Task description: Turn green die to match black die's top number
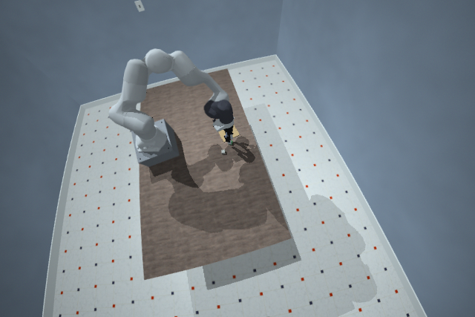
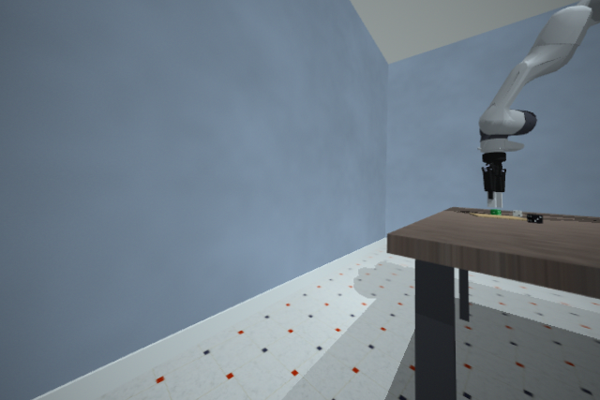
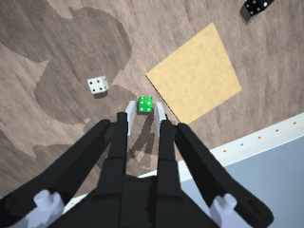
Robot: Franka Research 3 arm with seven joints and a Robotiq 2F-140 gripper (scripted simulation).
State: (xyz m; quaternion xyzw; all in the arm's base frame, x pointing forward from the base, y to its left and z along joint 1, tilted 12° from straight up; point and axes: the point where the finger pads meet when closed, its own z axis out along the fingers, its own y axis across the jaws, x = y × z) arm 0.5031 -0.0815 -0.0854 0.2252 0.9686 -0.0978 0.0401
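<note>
My gripper is now 5 cm above the green die. From my hand the other things lie so: white die (7 cm behind, 6 cm to the right, 5 cm below); then tan mat (11 cm to the left, 6 cm below); then black die (9 cm behind, 23 cm to the left, 5 cm below).
</note>
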